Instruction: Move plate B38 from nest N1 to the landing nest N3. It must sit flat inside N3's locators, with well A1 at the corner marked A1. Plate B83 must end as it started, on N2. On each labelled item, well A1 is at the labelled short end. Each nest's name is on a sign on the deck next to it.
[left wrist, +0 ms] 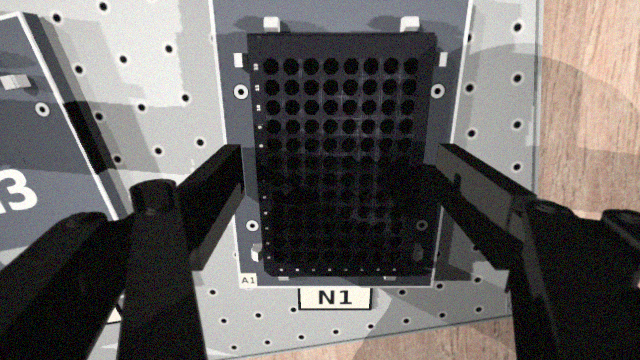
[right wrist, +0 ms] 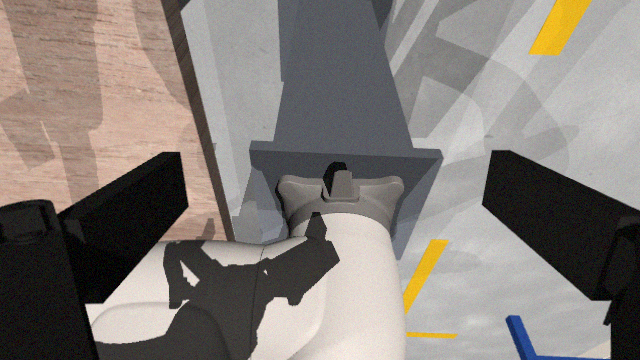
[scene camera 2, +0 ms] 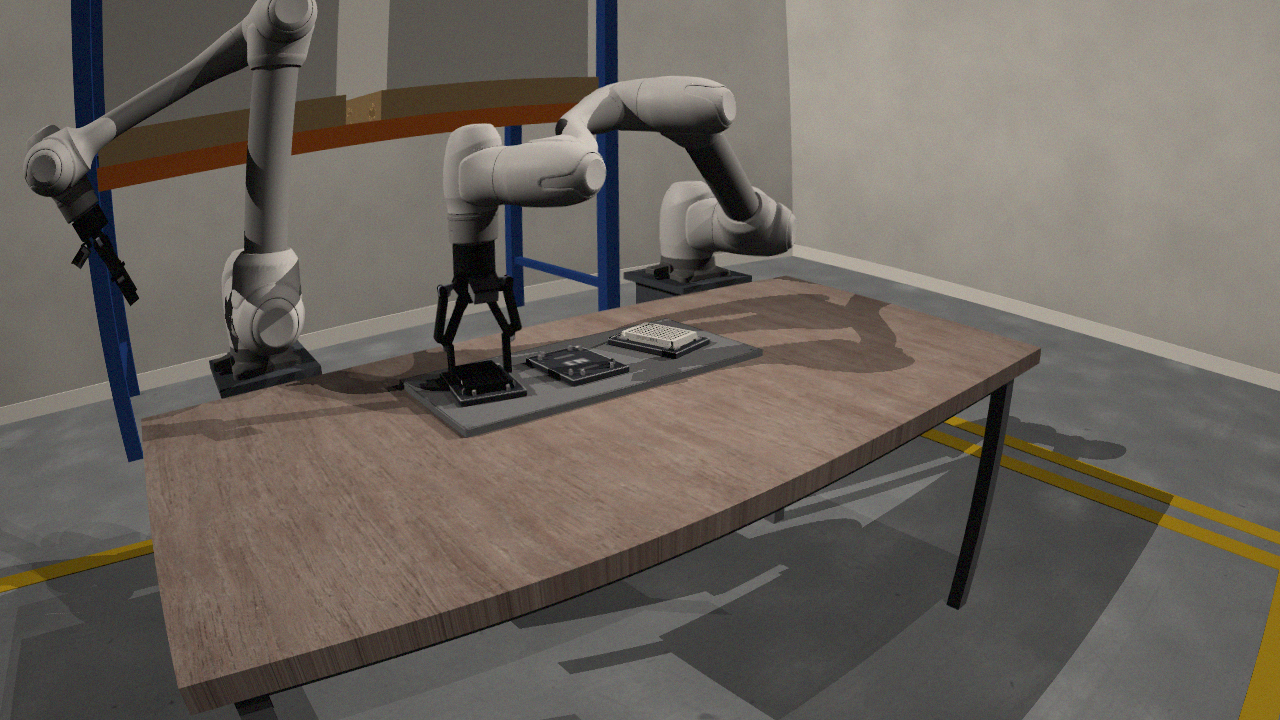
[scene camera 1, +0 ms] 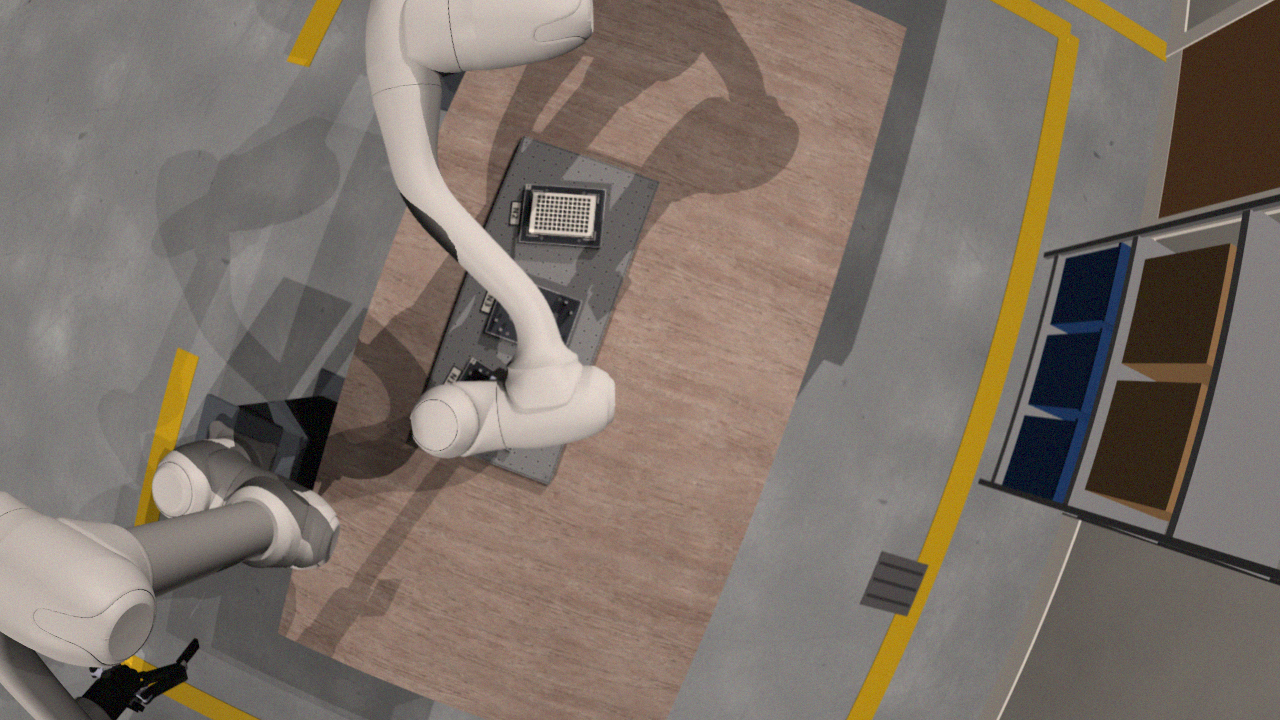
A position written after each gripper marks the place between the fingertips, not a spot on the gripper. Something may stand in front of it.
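Scene camera 1 shows the right gripper (scene camera 1: 167, 628) and a white plate B83 (scene camera 1: 538, 220). Scene camera 2 shows the left gripper (scene camera 2: 480, 374), a black plate B38 (scene camera 2: 484, 377) and the white plate B83 (scene camera 2: 659, 335). In the left wrist view are a nest N3 (left wrist: 47, 145), an N1 sign (left wrist: 308, 298), the black plate B38 (left wrist: 323, 173) and the left gripper (left wrist: 339, 169). The white plate B83 is out of frame in the left wrist view. The white plate B83 is out of frame in the right wrist view.
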